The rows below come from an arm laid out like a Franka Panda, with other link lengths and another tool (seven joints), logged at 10 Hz.
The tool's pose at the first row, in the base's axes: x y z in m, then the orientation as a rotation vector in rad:
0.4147 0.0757 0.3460 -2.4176 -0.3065 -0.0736
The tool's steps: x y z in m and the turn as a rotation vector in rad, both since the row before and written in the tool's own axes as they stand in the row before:
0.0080 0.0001 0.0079 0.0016 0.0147 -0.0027
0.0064 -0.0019 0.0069 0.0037 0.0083 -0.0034
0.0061 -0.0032 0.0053 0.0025 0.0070 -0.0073
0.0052 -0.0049 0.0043 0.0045 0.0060 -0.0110
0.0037 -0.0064 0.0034 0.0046 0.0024 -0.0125
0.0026 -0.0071 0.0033 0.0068 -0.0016 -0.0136
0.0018 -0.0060 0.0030 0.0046 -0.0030 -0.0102
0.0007 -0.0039 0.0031 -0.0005 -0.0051 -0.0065
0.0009 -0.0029 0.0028 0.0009 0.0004 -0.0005
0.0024 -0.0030 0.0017 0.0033 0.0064 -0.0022
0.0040 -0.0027 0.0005 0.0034 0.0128 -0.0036
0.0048 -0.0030 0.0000 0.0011 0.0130 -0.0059
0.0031 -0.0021 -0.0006 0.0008 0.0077 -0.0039
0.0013 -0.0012 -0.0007 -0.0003 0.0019 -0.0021
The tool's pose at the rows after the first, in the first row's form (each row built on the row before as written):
0.4223 0.0823 0.3410 -2.4140 -0.3030 -0.0923
0.4279 0.0894 0.3379 -2.4089 -0.3032 -0.1032
0.4330 0.0964 0.3369 -2.4046 -0.3087 -0.1145
0.4368 0.1038 0.3377 -2.3979 -0.3191 -0.1259
0.4387 0.1114 0.3399 -2.3913 -0.3330 -0.1336
0.4393 0.1192 0.3425 -2.3829 -0.3500 -0.1366
0.4393 0.1259 0.3445 -2.3773 -0.3636 -0.1368
0.4388 0.1309 0.3449 -2.3775 -0.3738 -0.1339
0.4388 0.1350 0.3449 -2.3765 -0.3742 -0.1344
0.4402 0.1388 0.3461 -2.3719 -0.3737 -0.1423
0.4432 0.1419 0.3483 -2.3660 -0.3718 -0.1583
0.4468 0.1450 0.3513 -2.3619 -0.3726 -0.1761
0.4491 0.1467 0.3538 -2.3592 -0.3735 -0.1868
0.4499 0.1473 0.3554 -2.3589 -0.3751 -0.1901

